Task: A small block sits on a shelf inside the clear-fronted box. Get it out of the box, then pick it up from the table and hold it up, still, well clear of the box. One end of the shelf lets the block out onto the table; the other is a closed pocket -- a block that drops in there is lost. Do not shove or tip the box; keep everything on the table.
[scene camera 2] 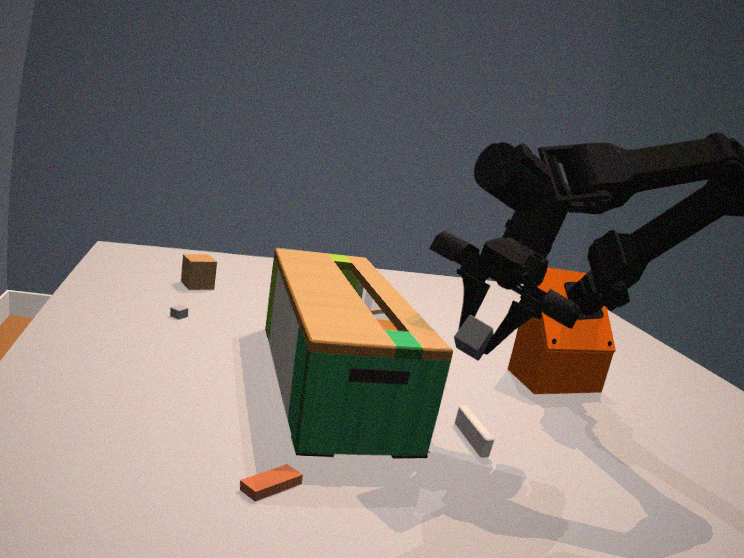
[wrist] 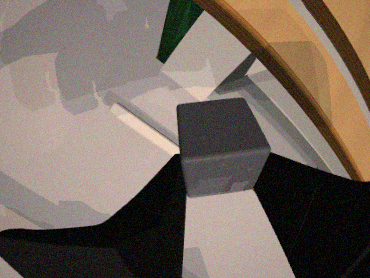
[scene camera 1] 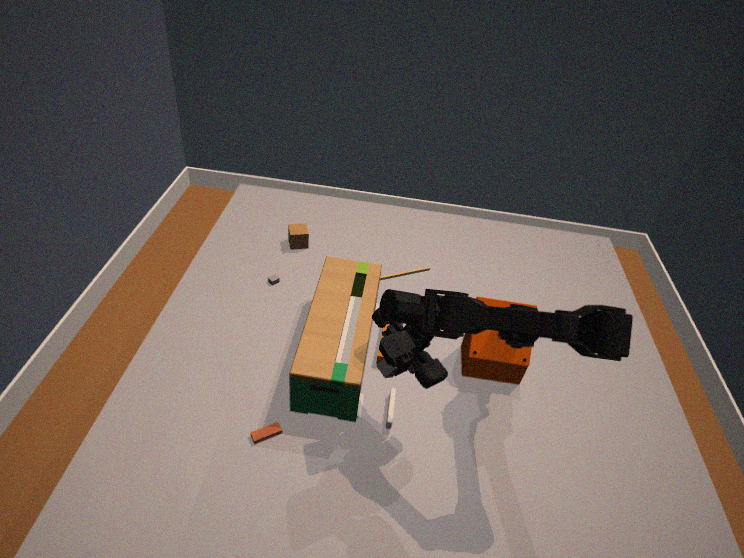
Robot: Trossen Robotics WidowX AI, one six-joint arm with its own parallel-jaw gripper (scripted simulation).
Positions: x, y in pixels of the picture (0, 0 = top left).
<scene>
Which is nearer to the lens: the grey block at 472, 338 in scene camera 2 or the brown cube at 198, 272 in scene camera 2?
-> The grey block.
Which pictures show the box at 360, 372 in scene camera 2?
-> Scene camera 2, the wrist view and scene camera 1: all of them.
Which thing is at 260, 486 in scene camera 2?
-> An orange-red brick.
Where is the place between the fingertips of my gripper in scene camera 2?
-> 472, 346
</scene>
